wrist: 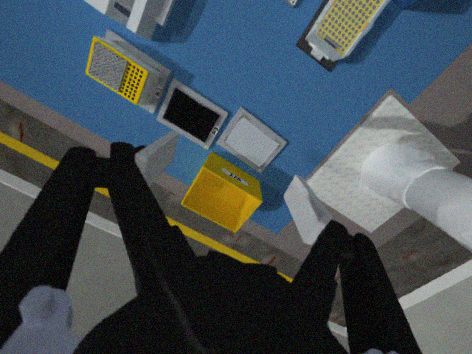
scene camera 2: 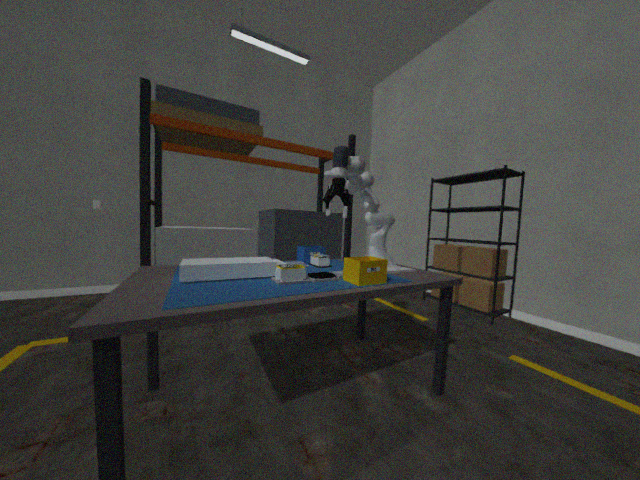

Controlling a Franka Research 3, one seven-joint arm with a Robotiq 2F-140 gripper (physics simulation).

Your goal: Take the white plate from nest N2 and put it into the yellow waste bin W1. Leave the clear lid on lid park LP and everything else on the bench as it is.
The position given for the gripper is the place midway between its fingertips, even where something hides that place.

In view: the gripper [wrist: 235, 167], a black plate [wrist: 183, 111] and a yellow-topped box [wrist: 108, 63].
